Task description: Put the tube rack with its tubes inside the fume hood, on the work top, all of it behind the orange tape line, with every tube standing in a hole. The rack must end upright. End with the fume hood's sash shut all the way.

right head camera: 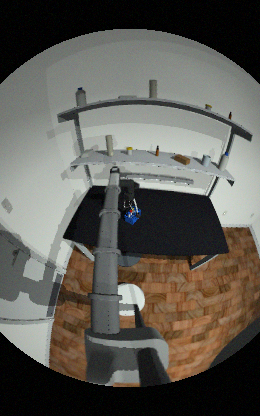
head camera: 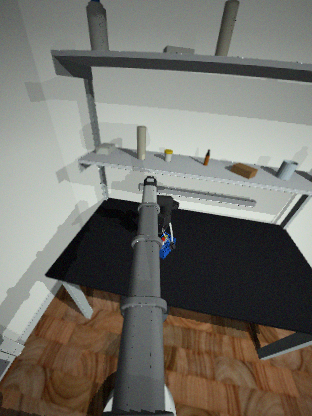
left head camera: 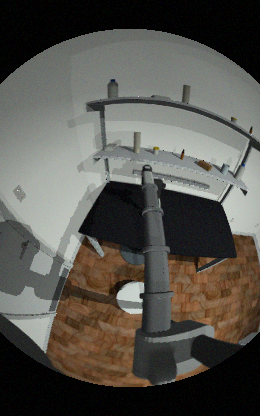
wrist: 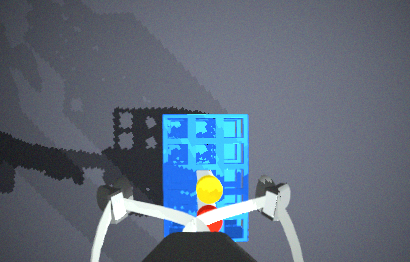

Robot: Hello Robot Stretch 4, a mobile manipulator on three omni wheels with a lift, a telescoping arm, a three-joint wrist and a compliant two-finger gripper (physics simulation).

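Places are measured from the robot's base along level axes (x back, y right, z up), in centimetres.
Pixels of known places: gripper, fingertip midpoint: point(right head camera: 130, 213) point(wrist: 194, 191); robot's base, origin of the base link: point(right head camera: 126, 298) point(left head camera: 134, 296).
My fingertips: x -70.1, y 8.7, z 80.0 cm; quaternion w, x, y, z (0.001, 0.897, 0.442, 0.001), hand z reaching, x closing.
For each thing: its top centre in the pictures, then the offset to it from my fingertips. Level surfaces: height alone.
- blue tube rack, middle of its top: point(wrist: 206, 179) point(head camera: 164, 241) point(right head camera: 132, 212) dx -0.4, dy +1.7, dz +0.9 cm
- black table, its level: dz -6.7 cm
- yellow-capped tube, middle of its top: point(wrist: 209, 190) dx -0.4, dy +1.7, dz +5.6 cm
- brown block, middle of its top: point(head camera: 245, 167) point(right head camera: 182, 156) point(left head camera: 205, 163) dx -18.8, dy +43.0, dz +43.0 cm
The blue tube rack point(head camera: 164, 251) point(right head camera: 132, 218) point(wrist: 177, 200) stands upright on the black table point(head camera: 225, 270) point(right head camera: 175, 225). In the wrist view, a yellow-capped tube point(wrist: 209, 189) and a red-capped tube point(wrist: 211, 220) stand in its middle column; the rack's near end is partly hidden by the gripper. My gripper point(right head camera: 132, 210) point(wrist: 194, 191) is open and points down over the rack. Its fingertips are spread to the left and right of the rack, with a gap on each side. Their exact height beside it is unclear. The arm hides the rack in the left head view. The fume hood does not show.
A lower shelf point(head camera: 190, 172) and an upper shelf point(head camera: 150, 59) hang above the back of the table, holding bottles, cylinders and a brown block point(head camera: 244, 170). A grey rail point(head camera: 215, 196) runs below the lower shelf. A round white stool-like disc point(left head camera: 131, 297) is in front of the table.
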